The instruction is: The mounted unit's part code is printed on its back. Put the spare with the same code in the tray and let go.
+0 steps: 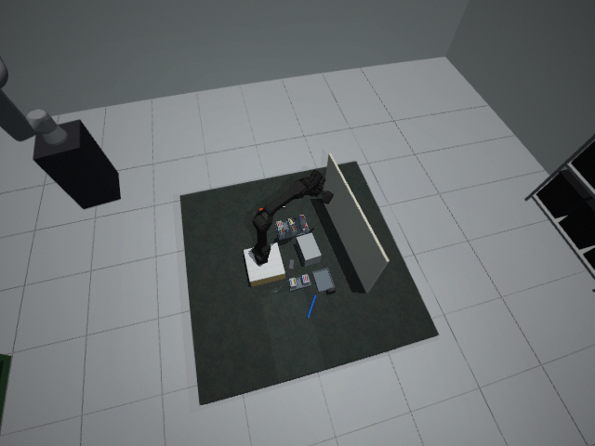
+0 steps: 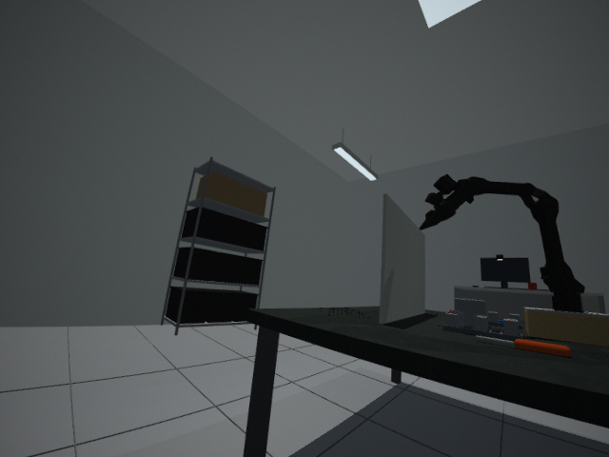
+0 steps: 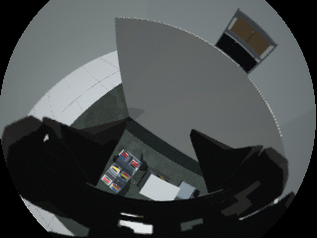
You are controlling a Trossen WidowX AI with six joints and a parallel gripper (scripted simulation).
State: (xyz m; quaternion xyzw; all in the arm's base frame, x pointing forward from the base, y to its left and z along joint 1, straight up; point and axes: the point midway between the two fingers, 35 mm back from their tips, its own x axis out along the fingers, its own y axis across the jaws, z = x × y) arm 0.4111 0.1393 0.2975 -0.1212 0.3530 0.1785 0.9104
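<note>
My gripper tip is now 32 cm above the spare, 18 cm past it and 5 cm to the right of it. Also, from my gripper tip: tall upright panel (17 cm to the right, 14 cm below, 9 cm ahead); grey tray (36 cm to the right, 36 cm below, 13 cm behind); blue pen (49 cm to the right, 36 cm below, 25 cm behind).
</note>
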